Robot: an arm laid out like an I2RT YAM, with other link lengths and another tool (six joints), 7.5 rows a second.
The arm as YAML. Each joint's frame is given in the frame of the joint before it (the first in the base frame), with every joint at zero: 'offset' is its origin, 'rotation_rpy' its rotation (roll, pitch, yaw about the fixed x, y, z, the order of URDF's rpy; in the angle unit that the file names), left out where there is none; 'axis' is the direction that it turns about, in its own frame. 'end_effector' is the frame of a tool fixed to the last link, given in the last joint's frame.
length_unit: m
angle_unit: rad
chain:
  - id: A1
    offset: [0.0, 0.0, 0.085]
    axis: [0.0, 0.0, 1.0]
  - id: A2
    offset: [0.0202, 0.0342, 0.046]
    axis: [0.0, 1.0, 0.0]
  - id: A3
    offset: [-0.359, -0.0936, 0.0]
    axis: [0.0, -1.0, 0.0]
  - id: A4
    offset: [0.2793, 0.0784, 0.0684]
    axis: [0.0, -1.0, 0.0]
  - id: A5
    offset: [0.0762, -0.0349, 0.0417]
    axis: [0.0, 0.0, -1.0]
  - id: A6
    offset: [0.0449, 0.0, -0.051]
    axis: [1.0, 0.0, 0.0]
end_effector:
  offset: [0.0, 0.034, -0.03]
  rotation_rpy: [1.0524, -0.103, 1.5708]
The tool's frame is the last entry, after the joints.
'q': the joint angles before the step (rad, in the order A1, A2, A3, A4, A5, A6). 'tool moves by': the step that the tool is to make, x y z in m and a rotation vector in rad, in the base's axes. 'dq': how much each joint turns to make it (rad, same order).
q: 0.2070, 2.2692, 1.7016, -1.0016, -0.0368, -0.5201
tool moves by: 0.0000, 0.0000, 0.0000, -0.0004, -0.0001, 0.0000
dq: 0.0000, 0.0000, 0.0000, 0.0000, 0.0004, 0.0000
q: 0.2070, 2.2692, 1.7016, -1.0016, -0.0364, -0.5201
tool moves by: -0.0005, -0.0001, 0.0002, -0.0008, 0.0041, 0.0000
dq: 0.0000, 0.0000, -0.0001, -0.0041, -0.0001, 0.0000
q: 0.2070, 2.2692, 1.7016, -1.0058, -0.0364, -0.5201
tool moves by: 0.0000, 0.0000, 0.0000, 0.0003, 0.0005, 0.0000
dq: 0.0000, 0.0002, 0.0002, -0.0005, -0.0004, 0.0000
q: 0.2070, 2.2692, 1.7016, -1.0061, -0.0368, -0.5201
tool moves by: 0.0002, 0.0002, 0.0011, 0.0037, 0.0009, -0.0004
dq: -0.0001, -0.0003, 0.0032, -0.0036, -0.0038, 0.0003
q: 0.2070, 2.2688, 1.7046, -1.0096, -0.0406, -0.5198
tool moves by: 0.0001, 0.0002, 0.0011, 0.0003, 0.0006, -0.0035
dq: 0.0000, -0.0006, 0.0027, -0.0038, -0.0004, 0.0035
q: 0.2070, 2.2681, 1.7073, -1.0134, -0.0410, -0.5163
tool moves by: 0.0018, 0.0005, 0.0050, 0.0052, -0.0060, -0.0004
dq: -0.0001, -0.0020, 0.0158, -0.0108, -0.0039, 0.0003
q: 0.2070, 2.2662, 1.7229, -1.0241, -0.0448, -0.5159
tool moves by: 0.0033, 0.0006, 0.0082, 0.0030, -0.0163, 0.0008
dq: -0.0001, -0.0038, 0.0258, -0.0131, 0.0004, -0.0009
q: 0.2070, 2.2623, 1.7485, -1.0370, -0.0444, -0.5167
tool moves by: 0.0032, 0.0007, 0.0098, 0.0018, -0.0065, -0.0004
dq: 0.0000, -0.0006, 0.0353, -0.0292, -0.0004, 0.0004
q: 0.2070, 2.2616, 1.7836, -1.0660, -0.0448, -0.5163
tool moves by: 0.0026, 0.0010, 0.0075, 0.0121, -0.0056, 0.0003
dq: -0.0001, 0.0001, 0.0276, -0.0196, -0.0107, 0.0000
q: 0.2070, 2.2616, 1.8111, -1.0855, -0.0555, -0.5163
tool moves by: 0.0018, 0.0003, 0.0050, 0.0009, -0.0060, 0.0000
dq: -0.0001, 0.0000, 0.0188, -0.0128, 0.0003, -0.0001
